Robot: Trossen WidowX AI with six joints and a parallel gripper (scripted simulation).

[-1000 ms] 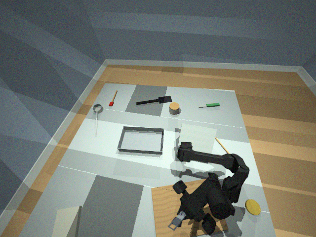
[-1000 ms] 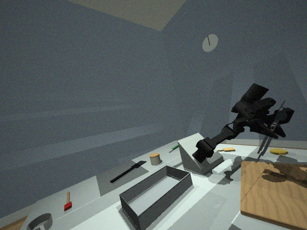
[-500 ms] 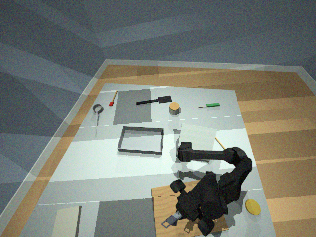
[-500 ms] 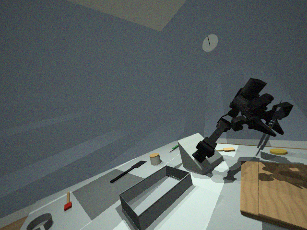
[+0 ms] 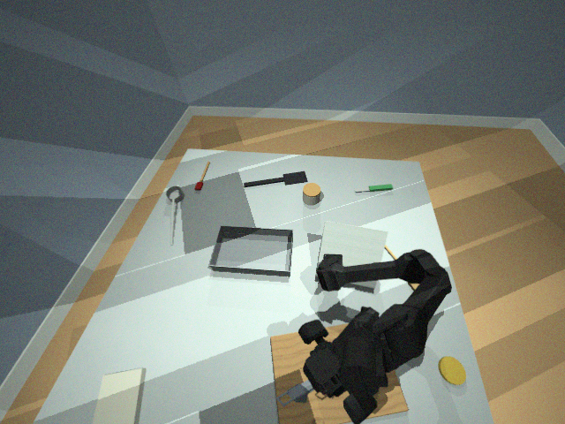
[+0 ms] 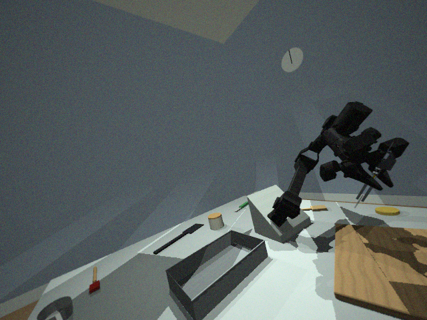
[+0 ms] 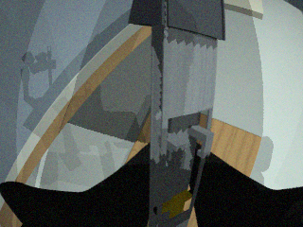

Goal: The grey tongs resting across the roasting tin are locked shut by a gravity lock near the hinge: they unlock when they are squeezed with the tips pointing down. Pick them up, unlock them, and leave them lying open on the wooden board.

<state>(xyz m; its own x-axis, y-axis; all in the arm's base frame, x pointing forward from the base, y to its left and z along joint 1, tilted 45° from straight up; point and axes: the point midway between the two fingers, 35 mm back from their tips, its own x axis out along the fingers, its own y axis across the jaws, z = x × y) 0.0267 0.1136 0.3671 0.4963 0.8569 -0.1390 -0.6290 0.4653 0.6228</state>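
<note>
Right now the wooden board is 70 mm behind my gripper tip, 40 mm to the right of it and 220 mm below it. The rest, counted from my gripper tip: yellow disc (420 mm behind, 80 mm to the right, 210 mm below); then yellow lock piece (20 mm behind, 20 mm to the right, 20 mm above); then roasting tin (240 mm ahead, 400 mm to the right, 190 mm below).
</note>
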